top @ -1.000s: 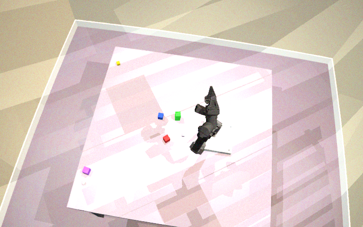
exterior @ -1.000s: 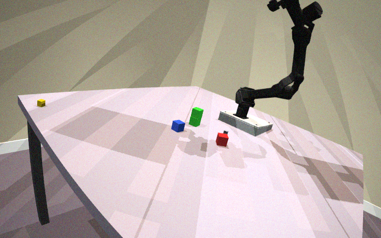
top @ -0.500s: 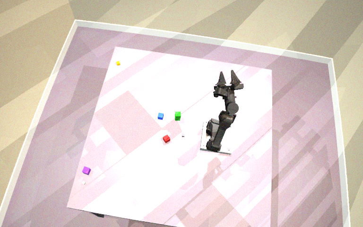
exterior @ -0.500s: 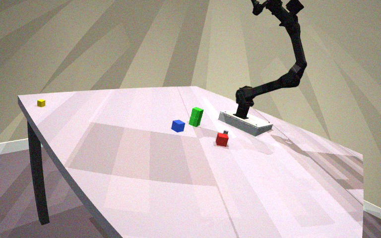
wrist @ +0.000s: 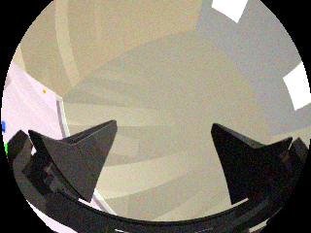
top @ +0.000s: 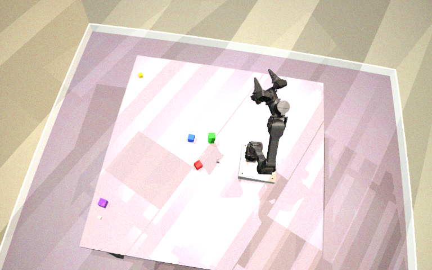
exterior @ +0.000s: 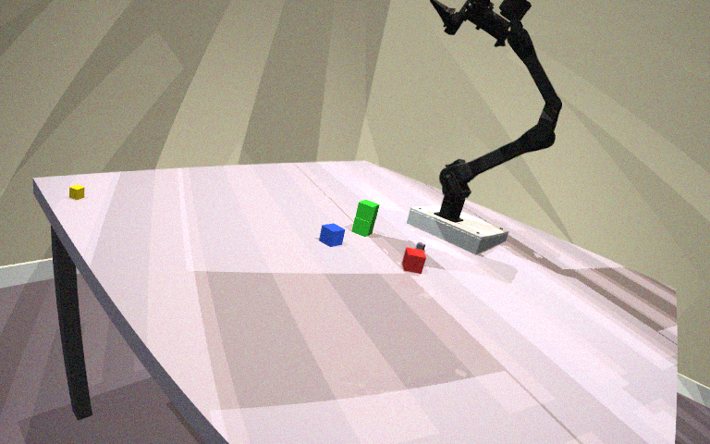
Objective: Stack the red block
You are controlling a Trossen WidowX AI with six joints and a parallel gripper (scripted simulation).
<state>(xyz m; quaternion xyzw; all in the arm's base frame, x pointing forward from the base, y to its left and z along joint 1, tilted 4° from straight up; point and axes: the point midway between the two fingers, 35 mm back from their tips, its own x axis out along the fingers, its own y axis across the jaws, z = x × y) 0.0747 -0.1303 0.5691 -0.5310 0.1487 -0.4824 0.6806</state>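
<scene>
Right now the red block is 250 mm ahead of my gripper tip, 240 mm to the left of it and 610 mm below it. Also, from my gripper tip: blue block 320 mm ahead, 80 mm to the left, 610 mm below; then yellow block 720 mm ahead, 340 mm to the right, 610 mm below; then magenta block 740 mm ahead, 540 mm to the left, 610 mm below.
</scene>
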